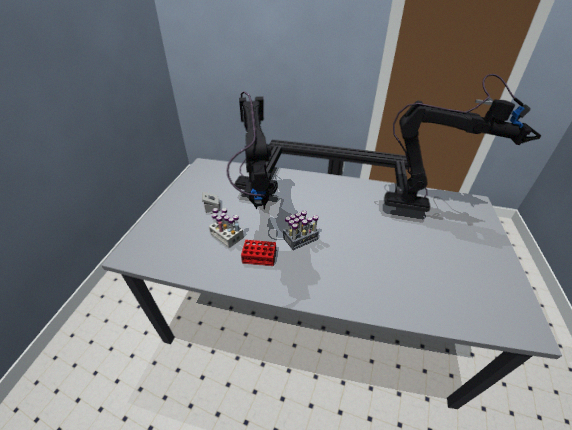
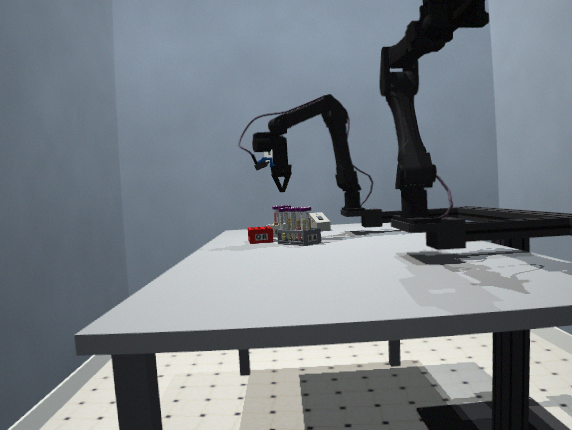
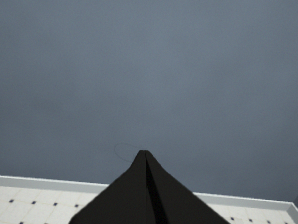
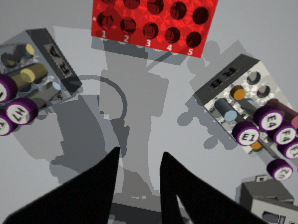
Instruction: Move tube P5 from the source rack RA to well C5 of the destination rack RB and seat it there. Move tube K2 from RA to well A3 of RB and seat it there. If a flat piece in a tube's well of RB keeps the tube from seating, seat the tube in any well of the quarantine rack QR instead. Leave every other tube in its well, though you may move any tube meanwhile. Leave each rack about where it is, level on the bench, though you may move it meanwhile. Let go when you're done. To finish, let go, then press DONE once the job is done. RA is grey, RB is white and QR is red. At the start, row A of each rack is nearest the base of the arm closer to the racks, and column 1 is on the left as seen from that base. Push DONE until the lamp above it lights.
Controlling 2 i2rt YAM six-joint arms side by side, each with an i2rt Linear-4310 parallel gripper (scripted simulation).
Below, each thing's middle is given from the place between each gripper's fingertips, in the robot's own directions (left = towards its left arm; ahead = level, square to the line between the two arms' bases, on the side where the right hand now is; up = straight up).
The red rack QR [image 1: 264, 252] lies 90 mm ahead of my right hand, 10 mm to the left of it and 160 mm below it.
Now: left hand 1030 mm to the left of the red rack QR, 460 mm above it and 360 mm short of it.
